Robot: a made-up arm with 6 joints. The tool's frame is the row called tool.
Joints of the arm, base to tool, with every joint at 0 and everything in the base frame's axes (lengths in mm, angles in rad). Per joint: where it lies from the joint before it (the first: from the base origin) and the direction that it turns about. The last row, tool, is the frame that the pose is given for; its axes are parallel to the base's.
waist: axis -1 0 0 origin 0 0 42.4
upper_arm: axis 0 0 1 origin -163.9 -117.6 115.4
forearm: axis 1 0 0 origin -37.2 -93 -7
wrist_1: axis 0 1 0 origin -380.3 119.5 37.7
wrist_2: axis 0 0 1 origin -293.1 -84.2 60.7
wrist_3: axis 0 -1 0 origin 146.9 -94.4 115.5
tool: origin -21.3 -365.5 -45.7
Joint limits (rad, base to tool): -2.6..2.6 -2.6..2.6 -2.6..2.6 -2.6..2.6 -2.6..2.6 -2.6..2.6
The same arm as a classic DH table. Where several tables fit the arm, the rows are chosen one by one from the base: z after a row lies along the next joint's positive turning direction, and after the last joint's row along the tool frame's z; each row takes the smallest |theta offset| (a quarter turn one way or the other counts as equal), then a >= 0, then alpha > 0; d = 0 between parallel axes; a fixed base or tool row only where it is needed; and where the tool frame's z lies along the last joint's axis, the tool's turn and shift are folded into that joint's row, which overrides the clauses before.
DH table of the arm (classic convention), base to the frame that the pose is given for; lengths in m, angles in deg. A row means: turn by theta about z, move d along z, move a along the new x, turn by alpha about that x. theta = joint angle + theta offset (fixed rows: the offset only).
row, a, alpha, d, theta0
base (fixed), 0, 90, 0.0424, -90
waist, 0.1176, -90, 0.1639, 0
upper_arm, 0.093, -90, 0.1084, 0
forearm, 0.0377, 90, -0.4175, -90
wrist_1, 0.2931, -90, 0.0353, -90
wrist_2, -0.1469, -90, 0.1762, 0
wrist_3, 0.0213, 90, 0.4599, 0
tool (fixed), 0, 0, -0.0457, 180
Joint limits (deg, base to tool): -148.97..148.97 -148.97..148.97 -148.97..148.97 -148.97..148.97 -148.97..148.97 -148.97..148.97

